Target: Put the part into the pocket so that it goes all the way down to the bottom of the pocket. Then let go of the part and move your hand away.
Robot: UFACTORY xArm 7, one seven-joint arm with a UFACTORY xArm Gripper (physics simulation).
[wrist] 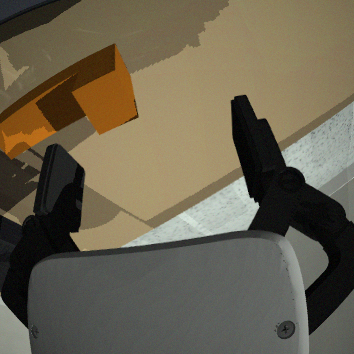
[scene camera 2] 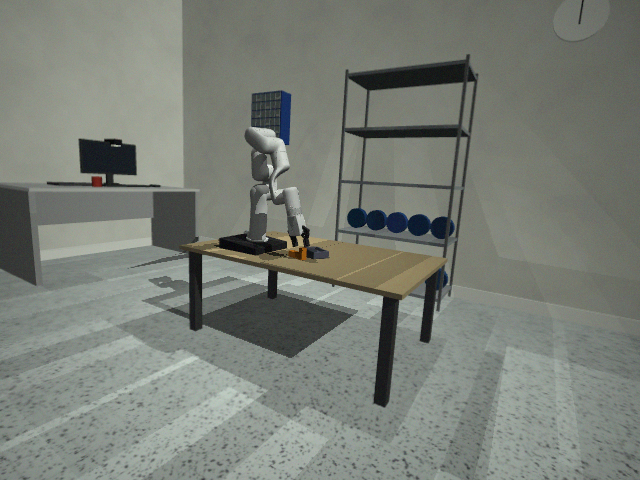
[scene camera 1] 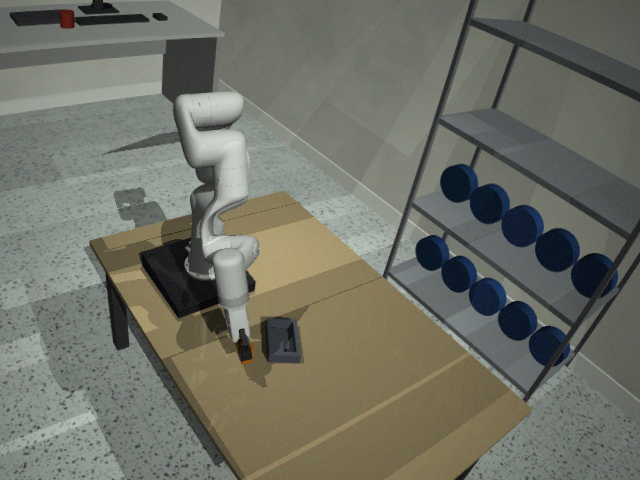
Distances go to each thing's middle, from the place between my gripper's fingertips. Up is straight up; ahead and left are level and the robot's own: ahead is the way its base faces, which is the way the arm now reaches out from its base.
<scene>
Right now the orange L-shaped block (wrist: 98, 86) is 40 mm behind my hand, 40 mm to the left of it and 40 mm below it. From my hand the other things lie so: dark grey pocket block (scene camera 1: 282, 339) (20 mm ahead, 140 mm to the left, 50 mm below).
</scene>
